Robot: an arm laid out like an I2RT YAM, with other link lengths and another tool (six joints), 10 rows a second.
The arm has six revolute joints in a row. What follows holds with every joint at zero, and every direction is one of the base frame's.
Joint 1 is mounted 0.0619 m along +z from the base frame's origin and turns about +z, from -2.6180 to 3.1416 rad.
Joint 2 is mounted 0.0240 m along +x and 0.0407 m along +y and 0.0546 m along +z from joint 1 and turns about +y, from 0.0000 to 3.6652 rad.
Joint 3 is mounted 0.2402 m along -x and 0.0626 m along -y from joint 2 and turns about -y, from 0.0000 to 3.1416 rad.
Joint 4 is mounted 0.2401 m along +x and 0.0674 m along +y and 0.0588 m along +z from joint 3 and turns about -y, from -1.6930 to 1.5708 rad.
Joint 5 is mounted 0.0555 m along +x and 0.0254 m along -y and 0.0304 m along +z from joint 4 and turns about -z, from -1.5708 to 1.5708 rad.
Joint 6 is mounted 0.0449 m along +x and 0.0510 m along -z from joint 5 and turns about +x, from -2.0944 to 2.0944 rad.
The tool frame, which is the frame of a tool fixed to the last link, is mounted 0.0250 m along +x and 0.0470 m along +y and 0.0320 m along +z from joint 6; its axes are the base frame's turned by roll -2.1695, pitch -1.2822 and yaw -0.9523 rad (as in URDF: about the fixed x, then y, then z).
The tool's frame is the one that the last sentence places.
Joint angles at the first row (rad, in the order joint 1, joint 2, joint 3, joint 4, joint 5, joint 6):
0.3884 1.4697 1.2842 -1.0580 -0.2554 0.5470
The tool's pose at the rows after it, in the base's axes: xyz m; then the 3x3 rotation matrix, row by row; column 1 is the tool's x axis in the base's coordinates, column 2 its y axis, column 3 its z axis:
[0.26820, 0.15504, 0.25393], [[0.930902, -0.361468, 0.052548], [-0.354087, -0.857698, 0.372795], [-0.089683, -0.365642, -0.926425]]
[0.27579, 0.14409, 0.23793], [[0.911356, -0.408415, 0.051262], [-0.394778, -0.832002, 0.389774], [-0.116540, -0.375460, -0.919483]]
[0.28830, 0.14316, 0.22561], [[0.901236, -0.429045, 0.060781], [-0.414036, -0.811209, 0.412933], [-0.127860, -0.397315, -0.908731]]
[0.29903, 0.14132, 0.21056], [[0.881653, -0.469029, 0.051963], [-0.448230, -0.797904, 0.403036], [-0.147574, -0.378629, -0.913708]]
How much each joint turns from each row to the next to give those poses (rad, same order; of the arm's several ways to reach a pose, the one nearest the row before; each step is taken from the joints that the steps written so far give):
-0.0557 -0.0346 -0.0783 0.0241 0.0282 -0.0043
-0.0454 0.0115 -0.0553 0.0559 -0.0247 0.0092
-0.0156 0.0451 -0.0154 0.0719 -0.0220 0.0172
-0.0080 0.0527 -0.0039 0.0366 0.0098 0.0284

